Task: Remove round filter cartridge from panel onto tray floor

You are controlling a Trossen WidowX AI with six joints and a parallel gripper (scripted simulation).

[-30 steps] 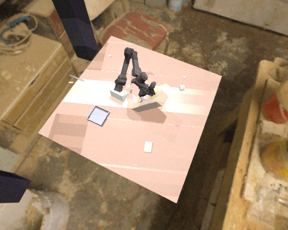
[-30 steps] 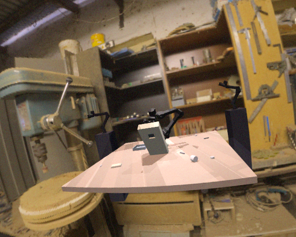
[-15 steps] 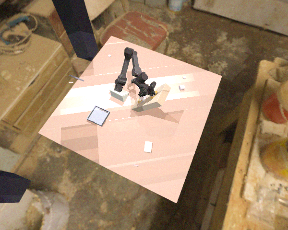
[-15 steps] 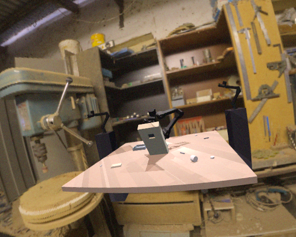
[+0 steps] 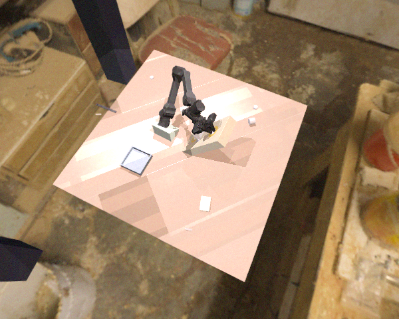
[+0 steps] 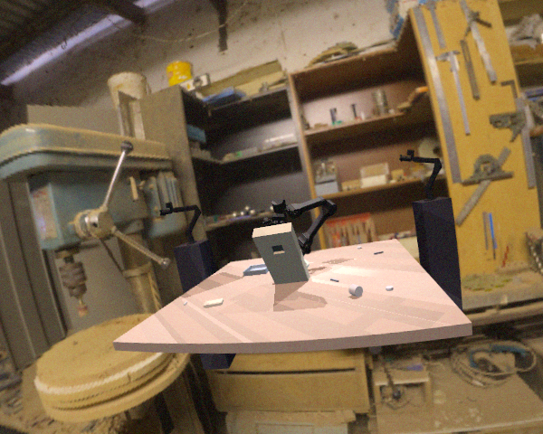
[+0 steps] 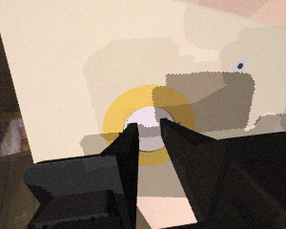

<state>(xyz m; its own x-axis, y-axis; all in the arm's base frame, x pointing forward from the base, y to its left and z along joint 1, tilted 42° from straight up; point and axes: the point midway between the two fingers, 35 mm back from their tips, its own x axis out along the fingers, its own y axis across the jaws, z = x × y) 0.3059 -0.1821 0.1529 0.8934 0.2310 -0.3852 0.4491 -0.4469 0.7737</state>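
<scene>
Right now the cream service panel is 80 mm below my gripper tip, 40 mm behind it and 10 mm to the left of it. The rest, counted from my gripper tip: round filter cartridge: 10 mm below, 10 mm ahead; square grey-rimmed tray: 440 mm behind, 240 mm to the right, 230 mm below; flat white block: 360 mm to the right, 240 mm below, 80 mm ahead.
</scene>
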